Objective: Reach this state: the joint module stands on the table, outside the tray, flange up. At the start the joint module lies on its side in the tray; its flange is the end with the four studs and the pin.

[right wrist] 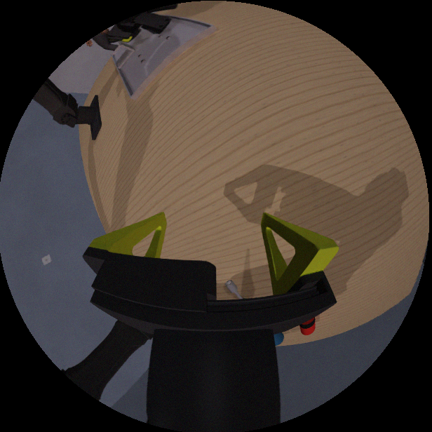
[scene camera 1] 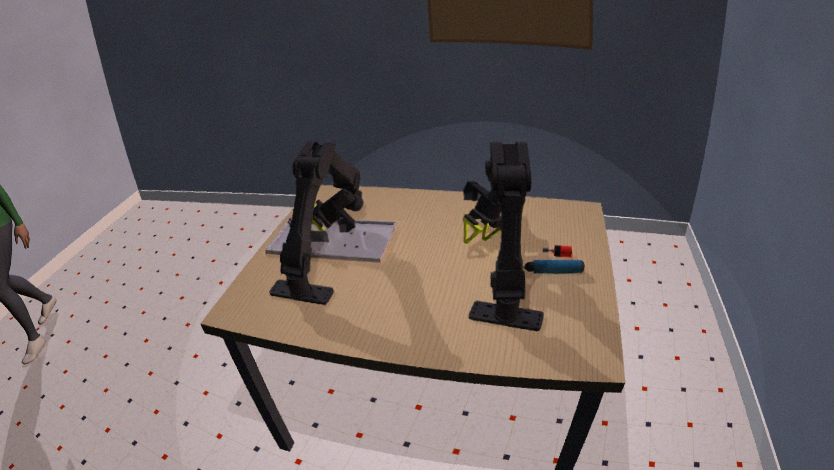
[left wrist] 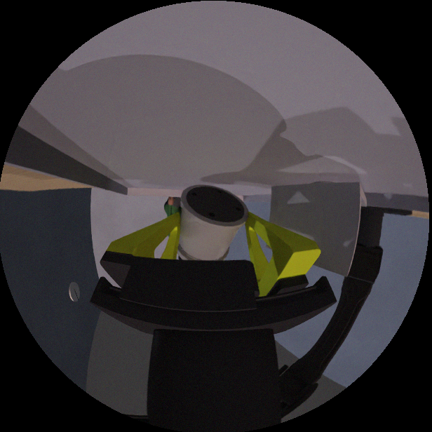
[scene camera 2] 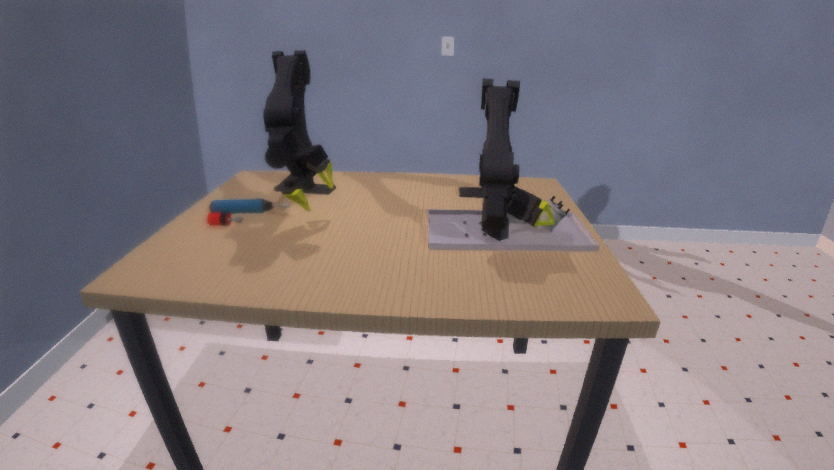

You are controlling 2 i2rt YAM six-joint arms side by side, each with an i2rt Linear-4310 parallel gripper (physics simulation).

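Where they show: left gripper, between the fingertips: [scene camera 2: 546, 218]; right gripper, between the fingertips: [scene camera 1: 474, 241] [scene camera 2: 320, 199]; left arm's base, origin of its link: [scene camera 1: 301, 293]; right arm's base, origin of its link: [scene camera 1: 506, 317] [scene camera 2: 304, 189].
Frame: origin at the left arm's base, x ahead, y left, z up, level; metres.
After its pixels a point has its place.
Note:
The joint module [scene camera 2: 561, 215] @(x 0.312, y 0.152, z 0.061 m) [left wrist: 206, 236] is a light grey cylinder. In scene camera 2 it is tilted over the tray's right end, its studs pointing up and to the right. Its dark plain end faces the tray in the left wrist view; whether it touches the tray I cannot tell. My left gripper [scene camera 1: 318, 218] [scene camera 2: 546, 214] @(x 0.285, y 0.120, z 0.039 m) [left wrist: 212, 217] is shut on the module's body. The grey tray [scene camera 1: 326, 256] @(x 0.182, y -0.011, z 0.010 m) [scene camera 2: 513, 246] @(x 0.400, y 0.021, z 0.011 m) [right wrist: 133, 93] lies on the table [scene camera 1: 408, 303] @(x 0.021, y -0.330, z 0.000 m) [scene camera 2: 361, 274] @(x 0.545, y -0.315, z 0.000 m). My right gripper [scene camera 1: 476, 239] @(x 0.263, y -0.477, z 0.062 m) [scene camera 2: 320, 197] @(x 0.263, y -0.477, z 0.062 m) [right wrist: 213, 217] is open and empty above the table. The left arm mostly hides the module in scene camera 1.
A blue-handled tool [scene camera 1: 557, 266] @(x 0.212, y -0.740, z 0.033 m) [scene camera 2: 238, 205] @(x 0.246, y -0.732, z 0.030 m) and a red-handled tool [scene camera 1: 562, 251] @(x 0.304, y -0.757, z 0.026 m) [scene camera 2: 219, 218] @(x 0.332, y -0.750, z 0.025 m) lie beside the right arm. A grey block-like shape [scene camera 1: 319, 235] @(x 0.250, y 0.039, z 0.042 m) [left wrist: 316, 227] stands in the tray. A person [scene camera 1: 11, 245] is beyond the table's left side.

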